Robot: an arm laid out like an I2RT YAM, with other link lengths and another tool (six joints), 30 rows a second.
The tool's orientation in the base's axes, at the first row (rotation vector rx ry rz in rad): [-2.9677 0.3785 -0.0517]
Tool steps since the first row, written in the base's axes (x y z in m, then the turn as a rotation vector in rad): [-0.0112 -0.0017 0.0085 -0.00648 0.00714 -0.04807]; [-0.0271 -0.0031 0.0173 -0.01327 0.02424 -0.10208]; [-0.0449 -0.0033 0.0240 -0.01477 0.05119 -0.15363]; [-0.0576 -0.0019 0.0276 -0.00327 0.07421 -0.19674]
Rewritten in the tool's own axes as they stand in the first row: [-0.0103 0.0031 -0.0092 -0.00880 0.00207 0.04819]; [-0.0252 0.0070 -0.0190 -0.02051 -0.00441 0.10365]; [-0.0422 0.0106 -0.0266 -0.02954 -0.02199 0.15838]; [-0.0548 0.0118 -0.0306 -0.02487 -0.04031 0.20489]
